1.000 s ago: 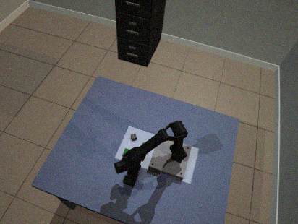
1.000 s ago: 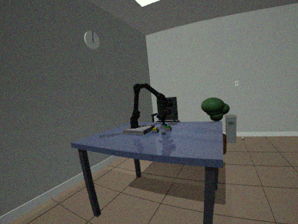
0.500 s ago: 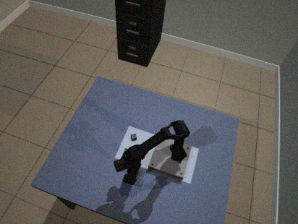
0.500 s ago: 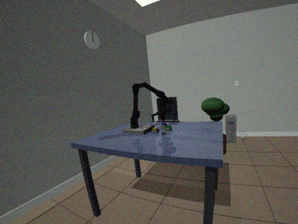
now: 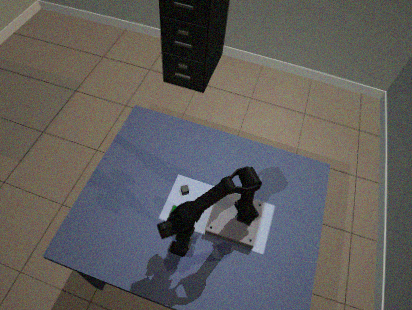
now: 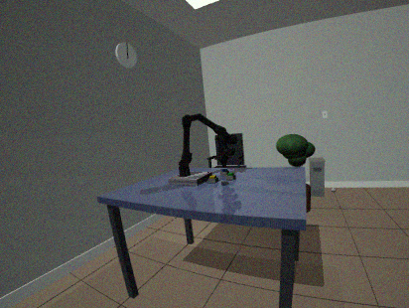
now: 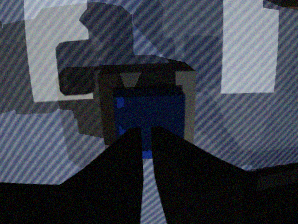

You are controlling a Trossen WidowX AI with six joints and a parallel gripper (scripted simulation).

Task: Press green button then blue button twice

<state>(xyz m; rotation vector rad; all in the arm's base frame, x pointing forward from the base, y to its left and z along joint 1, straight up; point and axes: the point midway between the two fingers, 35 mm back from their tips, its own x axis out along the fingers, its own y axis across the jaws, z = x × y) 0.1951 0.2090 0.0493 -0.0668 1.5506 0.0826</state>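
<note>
Now: gripper tip 20 mm above the blue button. Round my gripper tip: yellow button: 190 mm to the right, 20 mm below, 10 mm ahead; dark block: 230 mm to the right, 110 mm ahead, 40 mm below; green button: 110 mm to the right, 90 mm ahead, 20 mm below.
</note>
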